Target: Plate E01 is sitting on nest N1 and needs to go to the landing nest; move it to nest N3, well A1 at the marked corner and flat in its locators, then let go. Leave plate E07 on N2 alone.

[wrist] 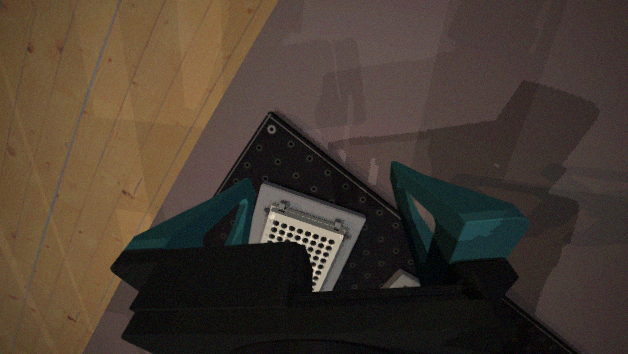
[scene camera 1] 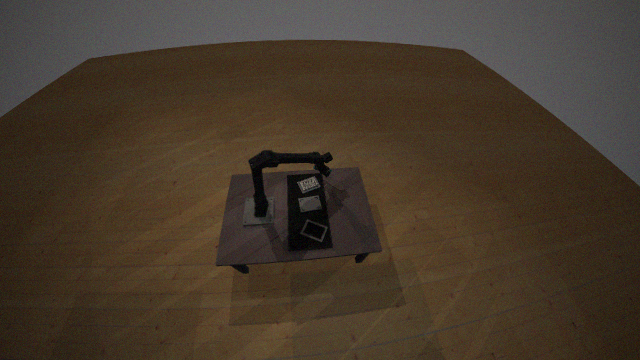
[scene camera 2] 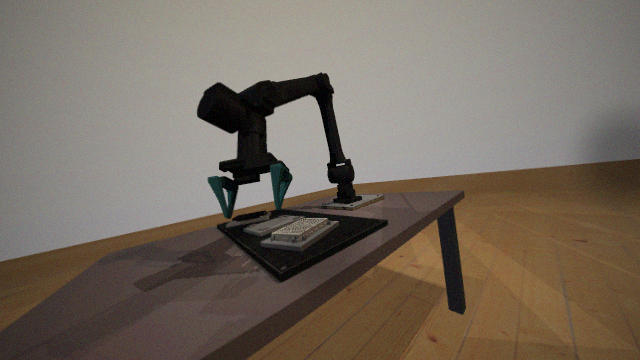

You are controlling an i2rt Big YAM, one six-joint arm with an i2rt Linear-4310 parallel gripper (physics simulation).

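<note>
A white well plate [scene camera 1: 309, 184] [scene camera 2: 302, 226] [wrist: 300, 235] sits in a grey nest [scene camera 2: 285, 245] [wrist: 310, 205] at one end of the black board. The middle nest [scene camera 1: 310, 203] [scene camera 2: 265, 227] [wrist: 406, 281] is pale and looks bare. The third nest [scene camera 1: 318, 224] shows a light outline around a dark centre [scene camera 1: 314, 231], which looks like a dark plate. Plate and nest labels and the marked corners cannot be read. My gripper [scene camera 2: 253, 213] [wrist: 318, 177] is open and empty, its teal fingers wide apart and above the board. In the wrist view the gripper body hides part of the white plate.
The black board [scene camera 1: 295, 242] [scene camera 2: 350, 230] [wrist: 287, 160] lies on the table [scene camera 1: 350, 200] [scene camera 2: 165, 275] [wrist: 400, 90], with its perforated surface showing in the wrist view. The arm's base plate [scene camera 1: 248, 218] [scene camera 2: 371, 201] is on the table beside the board. Arm shadows fall across the table.
</note>
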